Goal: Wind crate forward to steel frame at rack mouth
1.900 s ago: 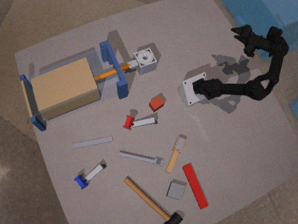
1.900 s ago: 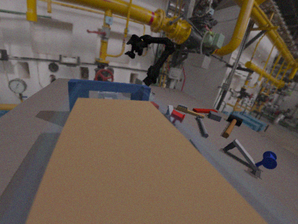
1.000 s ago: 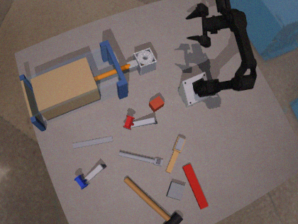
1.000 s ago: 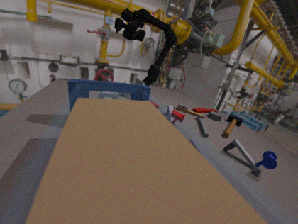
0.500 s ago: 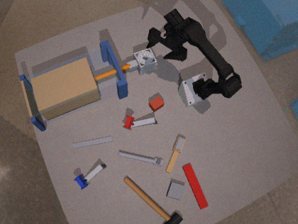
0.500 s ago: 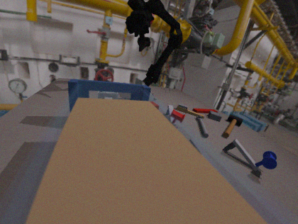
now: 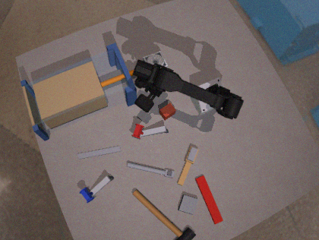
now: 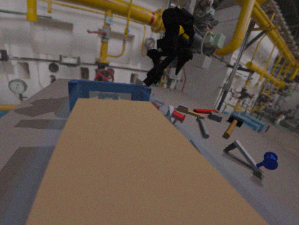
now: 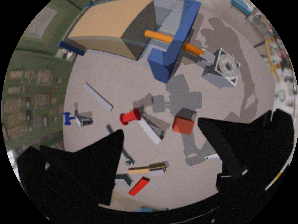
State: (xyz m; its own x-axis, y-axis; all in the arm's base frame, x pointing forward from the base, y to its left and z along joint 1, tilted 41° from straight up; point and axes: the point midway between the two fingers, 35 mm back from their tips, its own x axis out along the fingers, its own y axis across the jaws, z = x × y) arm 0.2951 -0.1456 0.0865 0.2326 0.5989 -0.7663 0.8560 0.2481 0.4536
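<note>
My gripper tip is 3 cm short of the red-knobbed crank, 8 cm to the right of it and 18 cm above it. From my gripper tip the other things lie so: blue steel frame (2 cm ahead, 21 cm to the right, 11 cm below); red knob (8 cm ahead, 6 cm to the left, 17 cm below); grey winch (15 cm behind, 21 cm to the right, 18 cm below).
</note>
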